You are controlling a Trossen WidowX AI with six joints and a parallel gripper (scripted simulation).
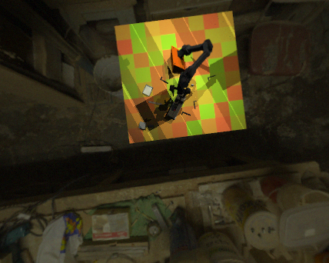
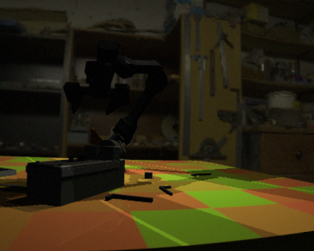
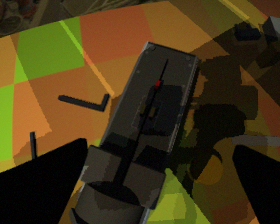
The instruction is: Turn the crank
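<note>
The brown crank handle is 12 cm below my gripper tip, 10 cm behind it and 7 cm to the left of it. The rest, counted from my gripper tip: grey strip: 23 cm to the right, 19 cm below, 1 cm behind; yellow disc: 18 cm below, 9 cm to the right, 3 cm behind; red pointer: 11 cm below, 10 cm ahead, 3 cm to the right.
</note>
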